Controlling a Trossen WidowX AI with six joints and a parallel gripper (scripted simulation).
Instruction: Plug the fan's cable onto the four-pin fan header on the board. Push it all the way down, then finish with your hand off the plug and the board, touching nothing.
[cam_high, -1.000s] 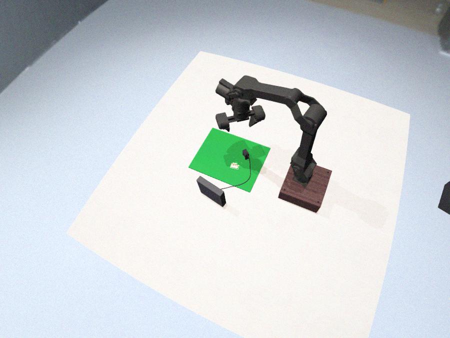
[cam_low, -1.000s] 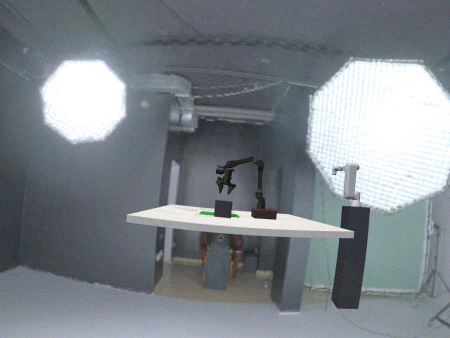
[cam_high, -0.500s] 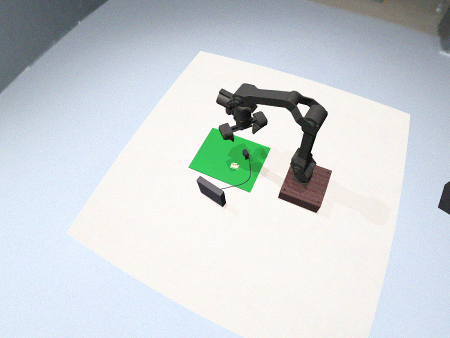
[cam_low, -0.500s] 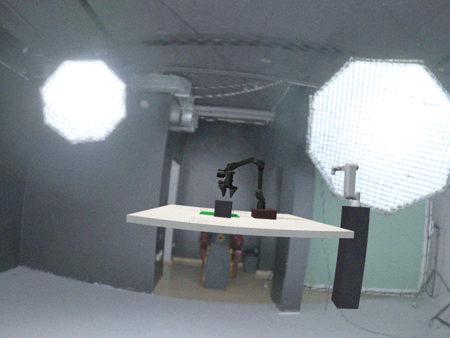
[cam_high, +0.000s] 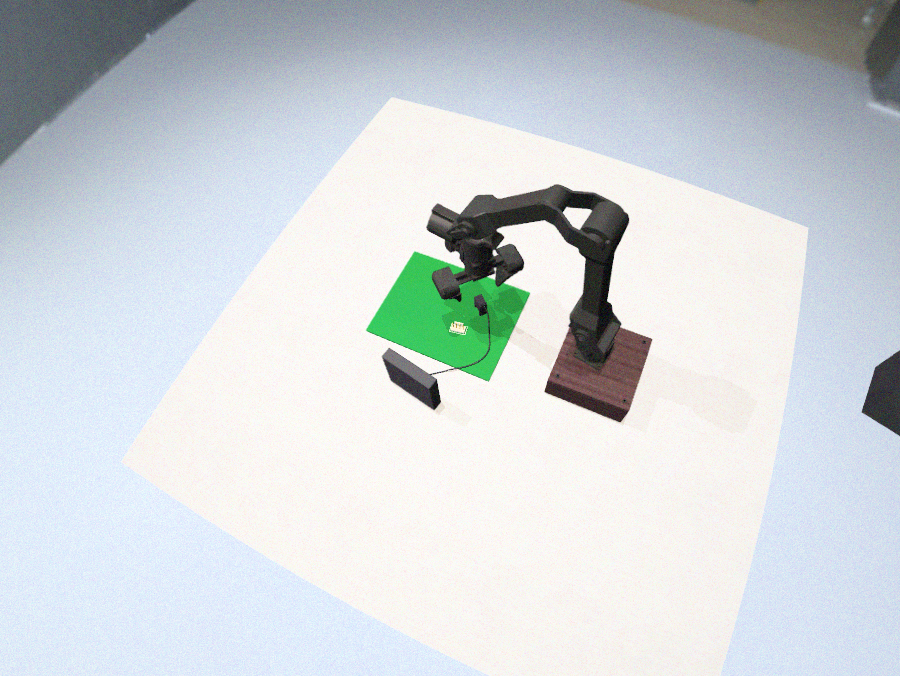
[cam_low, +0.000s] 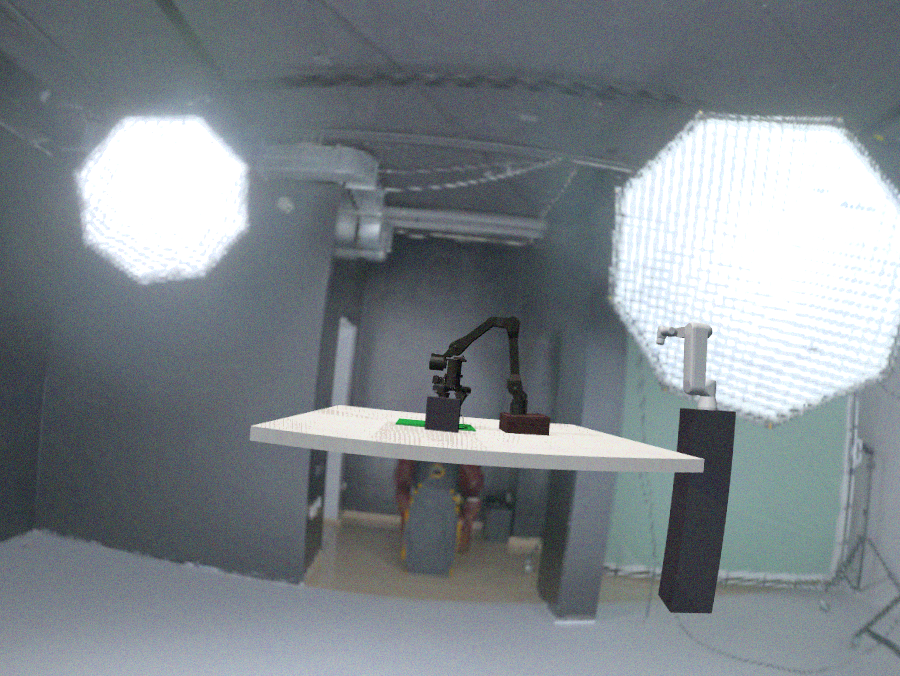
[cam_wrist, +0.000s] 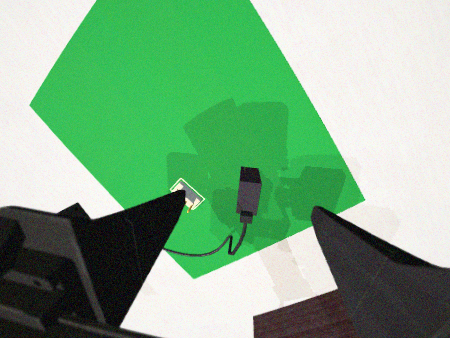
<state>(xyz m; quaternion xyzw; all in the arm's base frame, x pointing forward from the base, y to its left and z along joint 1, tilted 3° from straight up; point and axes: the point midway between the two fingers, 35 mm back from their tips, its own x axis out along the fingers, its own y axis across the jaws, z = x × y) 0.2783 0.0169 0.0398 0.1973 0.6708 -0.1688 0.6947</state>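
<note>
Right now the grey plug is 1 cm behind my gripper tip and 4 cm below it. Round my gripper tip: cream four-pin header 7 cm to the left, 6 cm below; fan 1 cm behind, 23 cm to the left, 1 cm below; green board 5 cm ahead, 5 cm to the left, 8 cm below.
</note>
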